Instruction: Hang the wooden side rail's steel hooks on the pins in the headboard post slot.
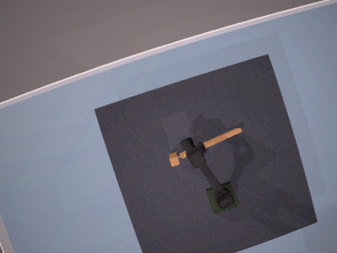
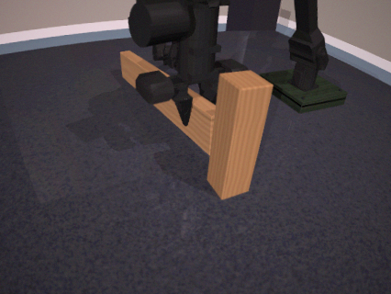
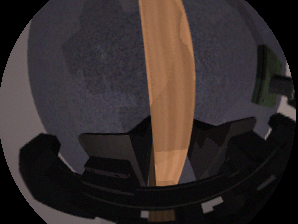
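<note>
Now: gripper tip 12 cm to the right of the headboard post, 4 cm below it and 1 cm short of it.
</note>
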